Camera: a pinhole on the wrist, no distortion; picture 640 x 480 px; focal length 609.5 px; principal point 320.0 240.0 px. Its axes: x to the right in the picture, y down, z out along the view. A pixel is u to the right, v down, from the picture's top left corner.
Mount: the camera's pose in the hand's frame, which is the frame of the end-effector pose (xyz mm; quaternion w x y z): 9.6 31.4 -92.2 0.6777 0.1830 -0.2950 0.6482
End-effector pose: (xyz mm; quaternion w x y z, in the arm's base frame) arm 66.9 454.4 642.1 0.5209 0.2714 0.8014 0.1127
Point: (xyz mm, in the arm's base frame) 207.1 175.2 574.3
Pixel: 298 384
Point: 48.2 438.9 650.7
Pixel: 399 272
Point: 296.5 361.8 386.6
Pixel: 542 35
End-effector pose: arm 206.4 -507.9 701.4 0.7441 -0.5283 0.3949 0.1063
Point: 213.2 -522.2 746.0
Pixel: 325 309
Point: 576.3 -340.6 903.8
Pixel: 362 78
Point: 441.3 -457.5 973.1
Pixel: 211 221
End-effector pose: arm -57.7 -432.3 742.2 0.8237 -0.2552 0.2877 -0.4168
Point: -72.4 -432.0 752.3
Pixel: 453 259
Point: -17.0 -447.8 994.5
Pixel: 402 214
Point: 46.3 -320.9 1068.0
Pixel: 558 338
